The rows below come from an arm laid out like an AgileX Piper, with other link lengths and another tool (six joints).
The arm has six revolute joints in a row. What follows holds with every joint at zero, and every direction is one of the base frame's. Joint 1 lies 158.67 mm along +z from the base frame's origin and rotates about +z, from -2.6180 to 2.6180 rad. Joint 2 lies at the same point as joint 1 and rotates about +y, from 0.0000 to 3.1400 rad. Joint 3 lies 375.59 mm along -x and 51.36 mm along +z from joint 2 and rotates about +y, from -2.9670 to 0.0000 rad. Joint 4 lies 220.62 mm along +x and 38.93 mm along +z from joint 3 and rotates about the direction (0.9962, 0, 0.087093), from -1.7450 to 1.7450 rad. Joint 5 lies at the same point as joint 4 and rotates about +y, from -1.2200 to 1.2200 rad. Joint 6 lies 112.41 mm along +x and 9.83 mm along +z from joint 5 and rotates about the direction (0.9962, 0, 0.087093), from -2.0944 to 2.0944 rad. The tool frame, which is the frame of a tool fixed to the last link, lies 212.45 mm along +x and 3.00 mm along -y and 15.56 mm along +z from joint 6; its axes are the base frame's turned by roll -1.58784, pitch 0.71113 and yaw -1.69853 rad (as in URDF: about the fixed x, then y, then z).
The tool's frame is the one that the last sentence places.
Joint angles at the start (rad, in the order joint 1, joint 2, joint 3, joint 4, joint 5, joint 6):
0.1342 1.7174 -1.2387 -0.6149 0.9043 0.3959
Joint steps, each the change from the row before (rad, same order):
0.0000 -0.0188 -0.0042 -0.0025 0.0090 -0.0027
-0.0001 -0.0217 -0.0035 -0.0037 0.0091 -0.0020
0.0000 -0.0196 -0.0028 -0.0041 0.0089 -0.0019
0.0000 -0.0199 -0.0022 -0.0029 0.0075 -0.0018
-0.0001 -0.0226 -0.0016 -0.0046 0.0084 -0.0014
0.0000 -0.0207 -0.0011 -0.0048 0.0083 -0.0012
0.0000 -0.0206 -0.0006 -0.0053 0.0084 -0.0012
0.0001 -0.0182 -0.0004 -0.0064 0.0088 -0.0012
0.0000 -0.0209 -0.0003 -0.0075 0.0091 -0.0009
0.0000 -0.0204 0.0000 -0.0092 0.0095 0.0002
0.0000 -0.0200 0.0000 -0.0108 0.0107 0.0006
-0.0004 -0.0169 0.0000 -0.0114 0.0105 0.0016
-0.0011 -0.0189 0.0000 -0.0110 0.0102 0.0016
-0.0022 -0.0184 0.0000 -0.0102 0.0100 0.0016
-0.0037 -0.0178 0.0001 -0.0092 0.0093 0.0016
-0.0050 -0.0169 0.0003 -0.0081 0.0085 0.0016
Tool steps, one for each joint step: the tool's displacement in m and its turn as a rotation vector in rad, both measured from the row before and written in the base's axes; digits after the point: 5 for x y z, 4 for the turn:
-0.00153 -0.00178 0.00915 -0.0032 -0.0150 -0.0017
-0.00203 -0.00215 0.01025 -0.0037 -0.0175 -0.0021
-0.00229 -0.00220 0.00915 -0.0043 -0.0150 -0.0020
-0.00239 -0.00180 0.00893 -0.0027 -0.0157 -0.0019
-0.00310 -0.00240 0.00996 -0.0040 -0.0174 -0.0024
-0.00328 -0.00241 0.00895 -0.0044 -0.0153 -0.0026
-0.00361 -0.00257 0.00872 -0.0049 -0.0147 -0.0027
-0.00364 -0.00281 0.00774 -0.0064 -0.0119 -0.0027
-0.00414 -0.00319 0.00885 -0.0069 -0.0146 -0.0032
-0.00438 -0.00363 0.00869 -0.0082 -0.0142 -0.0042
-0.00477 -0.00415 0.00861 -0.0098 -0.0134 -0.0053
-0.00452 -0.00437 0.00747 -0.0101 -0.0111 -0.0065
-0.00498 -0.00456 0.00812 -0.0093 -0.0133 -0.0073
-0.00523 -0.00478 0.00772 -0.0085 -0.0129 -0.0087
-0.00540 -0.00503 0.00727 -0.0074 -0.0126 -0.0101
-0.00549 -0.00513 0.00665 -0.0063 -0.0120 -0.0111

